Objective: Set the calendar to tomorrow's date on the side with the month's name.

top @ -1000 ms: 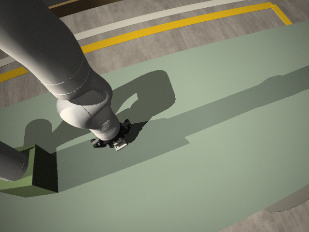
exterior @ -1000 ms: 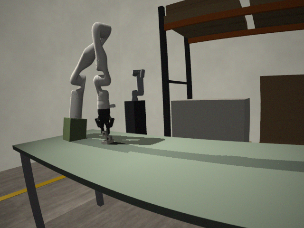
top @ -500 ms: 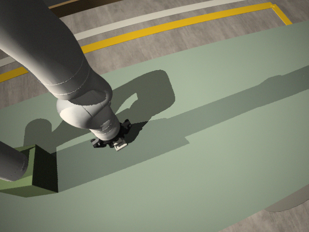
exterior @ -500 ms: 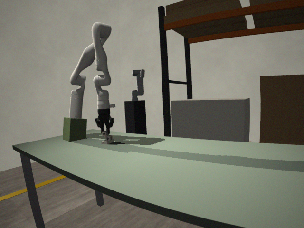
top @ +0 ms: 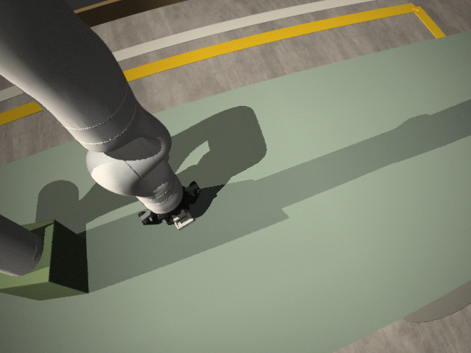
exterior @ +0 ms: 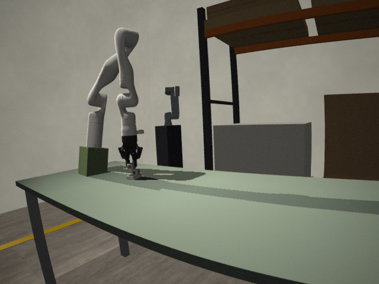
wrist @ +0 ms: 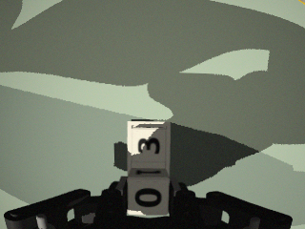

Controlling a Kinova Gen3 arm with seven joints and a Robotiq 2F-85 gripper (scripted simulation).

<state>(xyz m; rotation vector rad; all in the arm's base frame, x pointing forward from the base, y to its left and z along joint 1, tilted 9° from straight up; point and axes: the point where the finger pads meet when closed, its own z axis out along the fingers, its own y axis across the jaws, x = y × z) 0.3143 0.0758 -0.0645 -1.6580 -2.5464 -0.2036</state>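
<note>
Right now the white cube is 1 cm below my hand. Round my hand: white tray (7 cm below, 2 cm to the left, 1 cm behind).
</note>
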